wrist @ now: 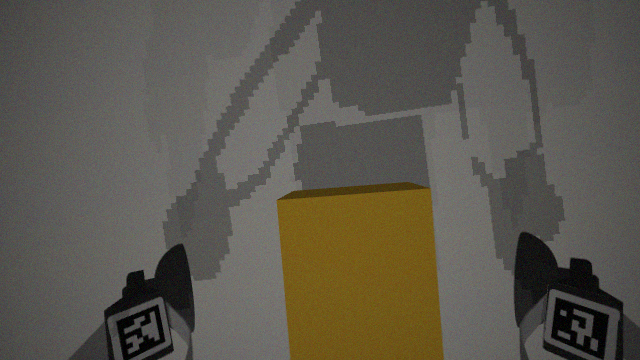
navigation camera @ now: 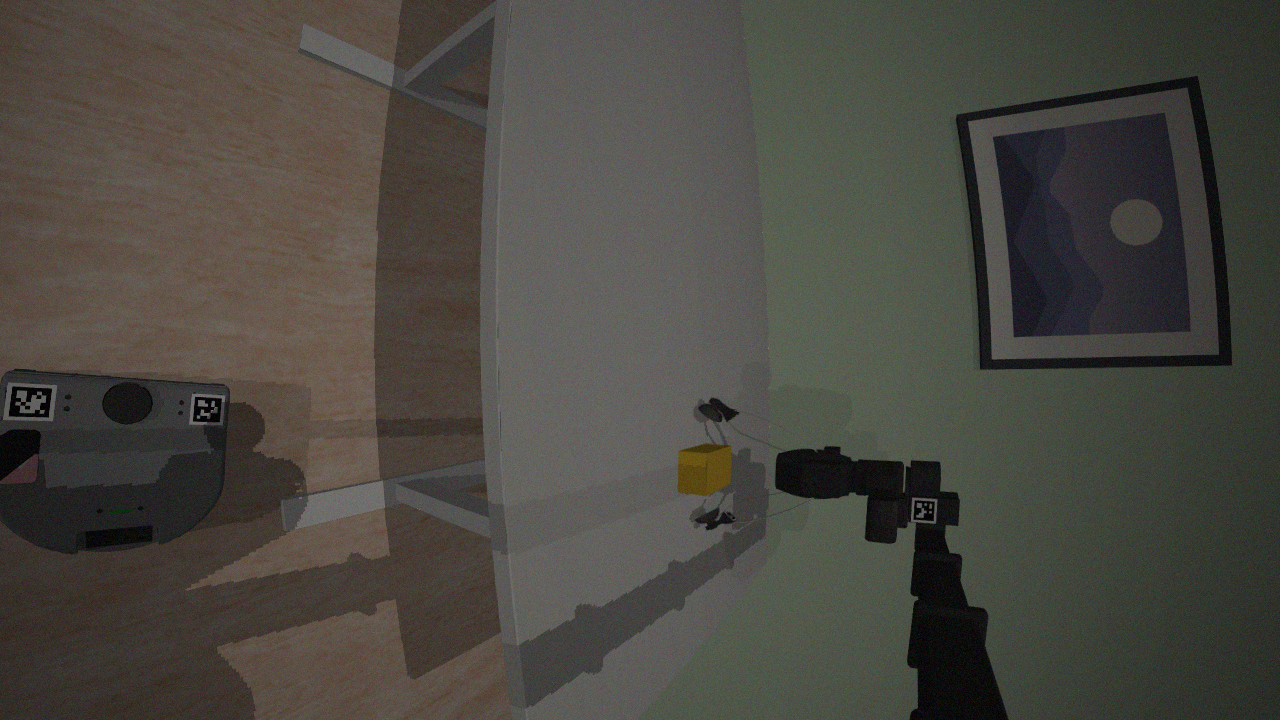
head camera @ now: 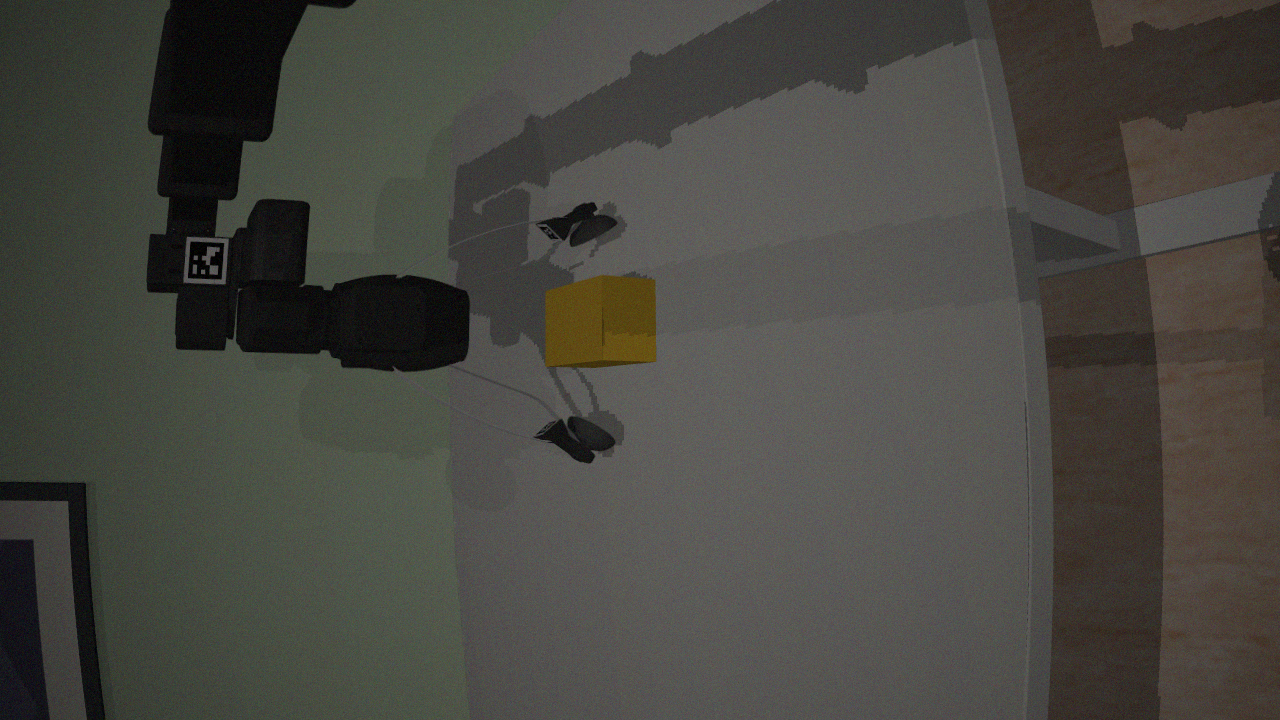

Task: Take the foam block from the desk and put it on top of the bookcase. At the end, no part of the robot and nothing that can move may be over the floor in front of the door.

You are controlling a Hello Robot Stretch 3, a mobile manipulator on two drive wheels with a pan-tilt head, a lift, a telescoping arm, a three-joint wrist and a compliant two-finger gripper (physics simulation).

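Pixels of known places: gripper, fingertip midpoint: [navigation camera: 698, 463] [head camera: 611, 332]; robot's base, origin of the base link: [navigation camera: 129, 401].
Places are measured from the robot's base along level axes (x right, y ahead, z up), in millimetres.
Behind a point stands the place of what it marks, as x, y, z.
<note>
The yellow foam block [head camera: 572, 324] @(619, -26, 995) [navigation camera: 704, 471] @(575, -25, 992) [wrist: 357, 270] stands on the grey desk [head camera: 805, 537] @(409, 102, 950) [navigation camera: 617, 223] @(404, 272, 950) [wrist: 65, 150], near its wall side. My gripper [head camera: 590, 331] @(625, -22, 959) [navigation camera: 712, 464] @(625, -22, 959) [wrist: 346, 268] @(625, -22, 959) is open and points down. Its two fingertips are low over the desk, one on each side of the block. In the wrist view a gap shows between each fingertip and the block. The near end of the block is cut off by the lower edge of that view. The bookcase and the door do not show in these views.
A green wall [head camera: 268, 555] @(1044, 239, 1180) [navigation camera: 859, 268] @(1027, 383, 1160) rises behind the desk, with a framed picture [navigation camera: 1096, 232] @(1000, 410, 1639) on it. My wheeled base [navigation camera: 125, 461] @(3, -101, 160) is on the wood floor [navigation camera: 223, 223] @(122, 419, 0) on the desk's other side, near a desk leg [navigation camera: 340, 504]. The arm reaches over the desk.
</note>
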